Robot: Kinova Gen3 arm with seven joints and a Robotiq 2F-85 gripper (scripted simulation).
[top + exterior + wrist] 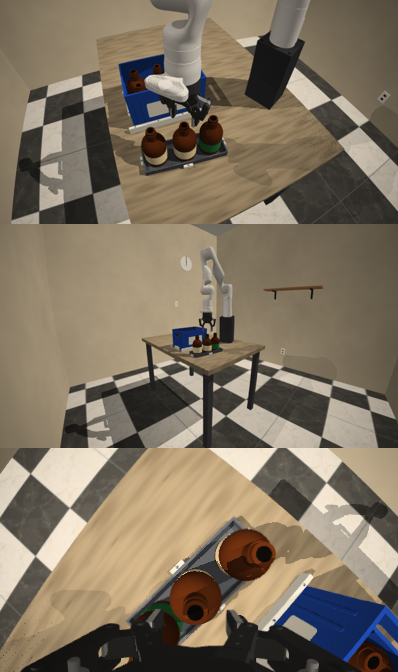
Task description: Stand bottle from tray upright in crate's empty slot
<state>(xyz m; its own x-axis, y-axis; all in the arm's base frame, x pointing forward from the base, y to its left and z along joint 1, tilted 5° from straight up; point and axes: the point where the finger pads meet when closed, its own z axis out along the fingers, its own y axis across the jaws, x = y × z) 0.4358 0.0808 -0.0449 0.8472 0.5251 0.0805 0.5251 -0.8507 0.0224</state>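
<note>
Right now the dark grey tray is 180 mm below my hand. The rest, counted from my hand: blue crate: 240 mm to the right, 110 mm below, 30 mm behind.
</note>
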